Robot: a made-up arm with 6 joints.
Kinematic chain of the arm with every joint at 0, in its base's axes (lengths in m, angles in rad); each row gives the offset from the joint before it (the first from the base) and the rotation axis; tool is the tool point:
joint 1: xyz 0 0 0.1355 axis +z
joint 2: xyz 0 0 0 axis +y
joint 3: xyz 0 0 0.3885 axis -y
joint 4: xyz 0 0 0 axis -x
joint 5: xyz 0.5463 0 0 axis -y
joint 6: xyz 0 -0.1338 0 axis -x
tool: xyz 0 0 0
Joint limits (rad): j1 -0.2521..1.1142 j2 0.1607..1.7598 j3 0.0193..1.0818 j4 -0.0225..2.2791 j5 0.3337..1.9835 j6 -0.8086..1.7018
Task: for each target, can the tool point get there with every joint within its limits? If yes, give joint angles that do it. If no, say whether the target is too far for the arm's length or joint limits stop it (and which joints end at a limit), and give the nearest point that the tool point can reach.
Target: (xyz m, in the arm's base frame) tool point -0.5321 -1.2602 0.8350
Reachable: no: too far | nearest point 0.3189 -0.2146 0.9770 | short by 1.356 m
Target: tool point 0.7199 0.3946 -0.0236
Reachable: yes | joints 0.5693 1.1592 0.3434 1.1416 1.3864 0.5666
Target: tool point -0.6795 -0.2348 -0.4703
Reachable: no: joint limits stop it (at a limit: joint 1, joint 2, joint 3, joint 4) | nearest point 0.2439 -0.2010 -0.4754 | short by 0.924 m
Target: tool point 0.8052 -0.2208 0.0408
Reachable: yes | joints -0.1287 1.1041 0.4699 0.5273 1.0929 1.4065
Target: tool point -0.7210 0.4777 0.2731
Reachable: no: joint limits stop it (at a limit: joint 1, joint 2, joint 3, joint 4) | nearest point 0.1941 0.5925 0.5426 | short by 0.961 m
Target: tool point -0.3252 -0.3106 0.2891
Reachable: no: joint limits stop it (at a limit: joint 1, joint 2, joint 3, joint 4) | nearest point 0.5502 -0.2798 0.4390 | short by 0.889 m
